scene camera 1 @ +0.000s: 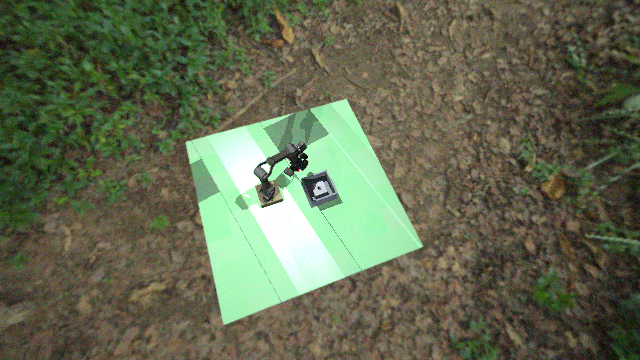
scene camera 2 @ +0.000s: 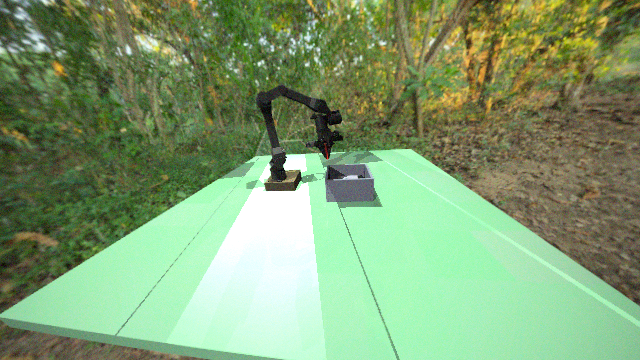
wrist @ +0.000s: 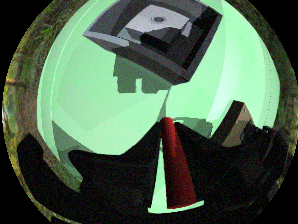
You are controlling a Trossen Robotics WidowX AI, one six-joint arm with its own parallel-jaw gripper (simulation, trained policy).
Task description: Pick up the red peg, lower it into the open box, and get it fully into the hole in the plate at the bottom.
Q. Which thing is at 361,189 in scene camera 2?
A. A grey box.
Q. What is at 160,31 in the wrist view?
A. A pale plate.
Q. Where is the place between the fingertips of my gripper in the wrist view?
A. At 166,126
